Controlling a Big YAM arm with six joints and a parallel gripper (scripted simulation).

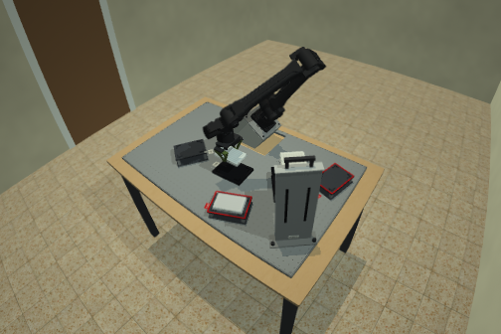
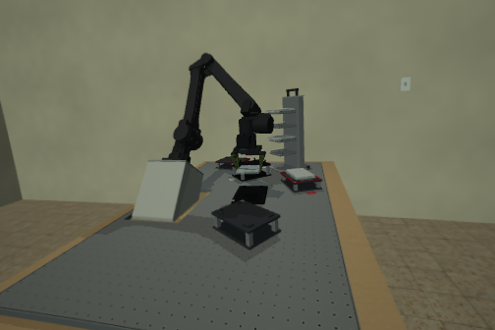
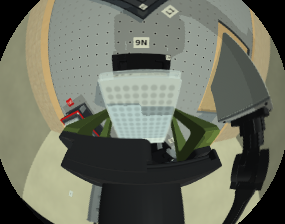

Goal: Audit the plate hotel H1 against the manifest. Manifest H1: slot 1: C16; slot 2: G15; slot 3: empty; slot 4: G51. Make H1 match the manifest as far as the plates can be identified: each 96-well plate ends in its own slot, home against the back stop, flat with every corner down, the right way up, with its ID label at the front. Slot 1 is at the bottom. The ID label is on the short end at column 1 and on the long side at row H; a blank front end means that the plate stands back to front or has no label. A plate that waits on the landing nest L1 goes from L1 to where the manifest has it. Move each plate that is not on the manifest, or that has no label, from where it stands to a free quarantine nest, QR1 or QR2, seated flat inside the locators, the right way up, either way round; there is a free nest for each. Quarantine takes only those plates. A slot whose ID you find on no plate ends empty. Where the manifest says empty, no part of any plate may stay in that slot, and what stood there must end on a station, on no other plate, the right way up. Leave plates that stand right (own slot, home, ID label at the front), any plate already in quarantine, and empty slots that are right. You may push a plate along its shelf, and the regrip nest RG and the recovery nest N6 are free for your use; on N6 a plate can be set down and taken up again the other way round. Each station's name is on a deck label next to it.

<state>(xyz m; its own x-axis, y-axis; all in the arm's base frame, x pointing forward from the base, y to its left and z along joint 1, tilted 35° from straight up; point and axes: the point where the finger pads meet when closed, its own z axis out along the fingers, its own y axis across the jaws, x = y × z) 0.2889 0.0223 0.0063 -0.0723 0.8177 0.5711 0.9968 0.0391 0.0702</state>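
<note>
My gripper is now 100 mm above the black recovery nest N6. The rest, counted from my hand: N6 deck label: 100 mm to the right, 100 mm below, 10 mm ahead; then grey plate hotel H1: 440 mm to the left, 150 mm ahead, 80 mm above; then red-rimmed quarantine nest: 190 mm ahead, 150 mm to the left, 70 mm below.
</note>
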